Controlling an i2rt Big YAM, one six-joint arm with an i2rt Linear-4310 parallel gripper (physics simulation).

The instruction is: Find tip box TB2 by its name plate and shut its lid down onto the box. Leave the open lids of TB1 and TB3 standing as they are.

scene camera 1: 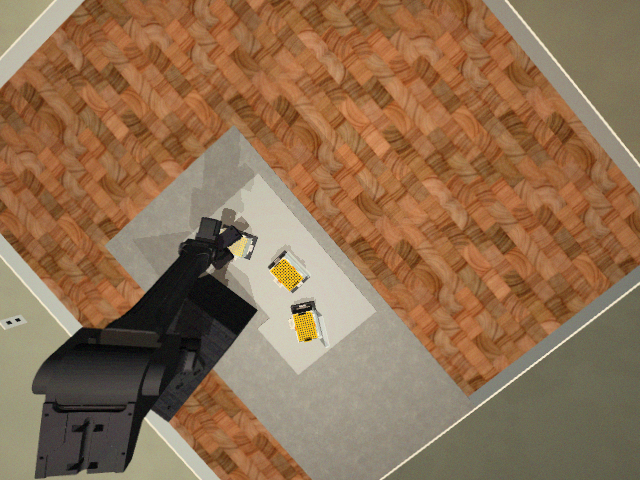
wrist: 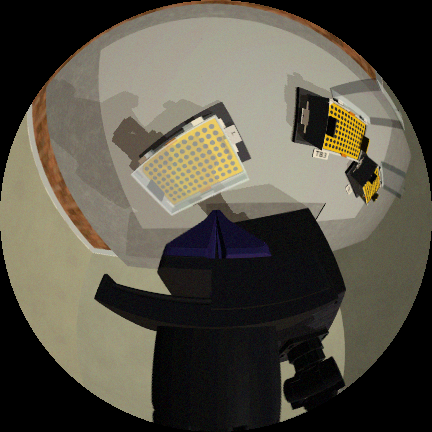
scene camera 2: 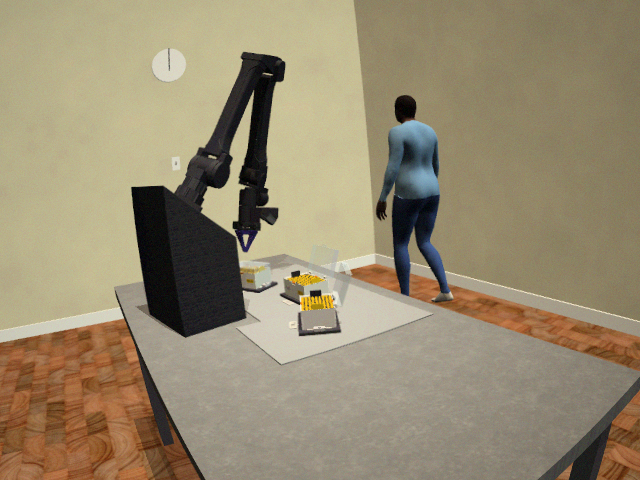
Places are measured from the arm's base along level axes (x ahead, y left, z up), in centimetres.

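Pixels of known places: gripper, fingertip midpoint: (wrist: pixel 215 215) (scene camera 2: pixel 245 252); arm's base, link origin: (wrist: pixel 301 342) (scene camera 2: pixel 182 207).
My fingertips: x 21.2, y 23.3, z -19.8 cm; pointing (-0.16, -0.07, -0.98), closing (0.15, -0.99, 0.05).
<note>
Ahead of a thing's pixels: the offset from my fingertips to its middle. "spot": to the spot under its first point. Level surfaces: height alone.
The tip box nearest my gripper (scene camera 1: pixel 240 246) (scene camera 2: pixel 256 279) (wrist: pixel 215 215) has its clear lid down over the yellow tip rack; whether it is fully seated I cannot tell. Its name plate @(spot: dz -11.0, dx +5.6, dy -2.0 cm) (wrist: pixel 232 132) is too small to read. My gripper (scene camera 2: pixel 245 250) (wrist: pixel 215 215) is shut and empty, above and beside this box; its fingers are hidden in scene camera 1. The middle box @(dz -6.3, dx +13.4, dy -19.5 cm) (scene camera 1: pixel 287 274) (scene camera 2: pixel 305 287) (wrist: pixel 345 131) has a plate @(spot: dz -12.6, dx +6.7, dy -20.8 cm) (wrist: pixel 320 154) reading TB3, and its clear lid @(spot: dz -1.9, dx +20.8, dy -17.7 cm) (scene camera 2: pixel 324 258) stands open. The far box @(dz -6.3, dx +8.4, dy -41.5 cm) (scene camera 1: pixel 306 326) (scene camera 2: pixel 318 319) (wrist: pixel 371 191) also has its lid @(dz -2.3, dx +14.7, dy -43.7 cm) (scene camera 1: pixel 323 332) (scene camera 2: pixel 341 284) open; its plate is unreadable.
The boxes stand on a pale mat @(dz -12.8 cm) (scene camera 1: pixel 341 299) (scene camera 2: pixel 372 317) on the grey table @(dz -13.1 cm) (scene camera 1: pixel 361 392) (scene camera 2: pixel 413 403). A black pedestal (scene camera 1: pixel 227 307) (scene camera 2: pixel 206 284) under the arm stands near the mat. A person (scene camera 2: pixel 415 160) stands on the floor beyond the table.
</note>
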